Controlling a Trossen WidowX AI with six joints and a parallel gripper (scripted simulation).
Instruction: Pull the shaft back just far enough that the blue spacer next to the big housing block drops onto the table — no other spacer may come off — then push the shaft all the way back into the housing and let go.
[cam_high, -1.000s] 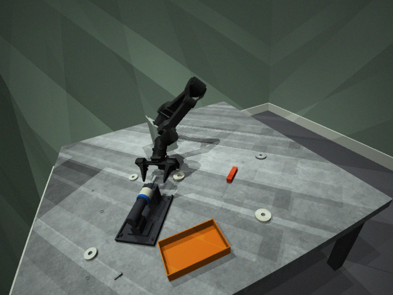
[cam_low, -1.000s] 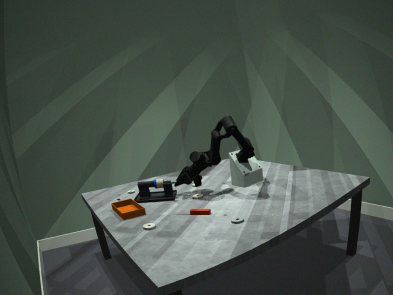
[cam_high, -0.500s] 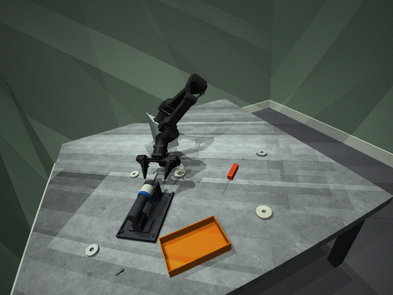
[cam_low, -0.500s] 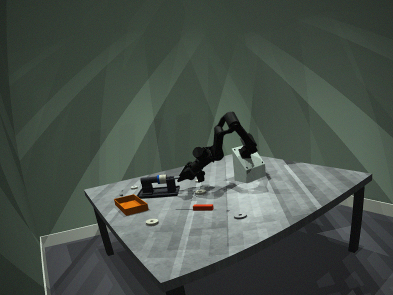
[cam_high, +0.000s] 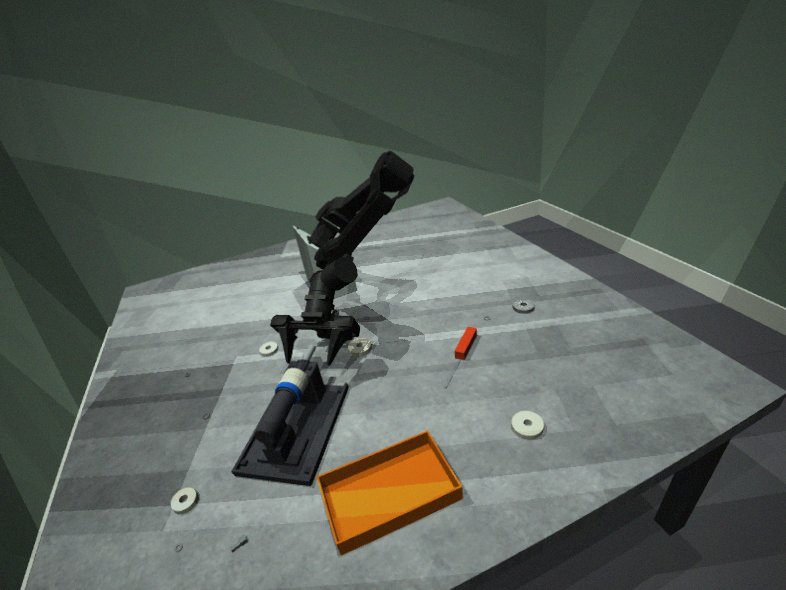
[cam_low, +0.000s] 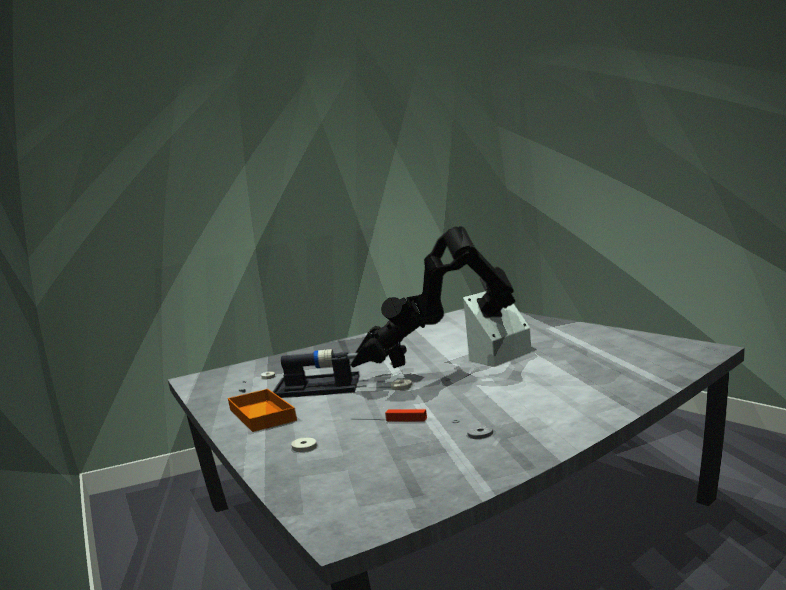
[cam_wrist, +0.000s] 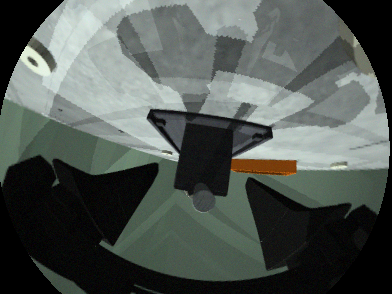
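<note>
My gripper tip is 40 mm short of the grey shaft, 20 mm to the left of it and 20 mm below it. Also, from my gripper tip: orange tray (300 mm ahead, 80 mm to the left, 60 mm below); blue spacer (90 mm ahead, 40 mm to the right, 10 mm above).
</note>
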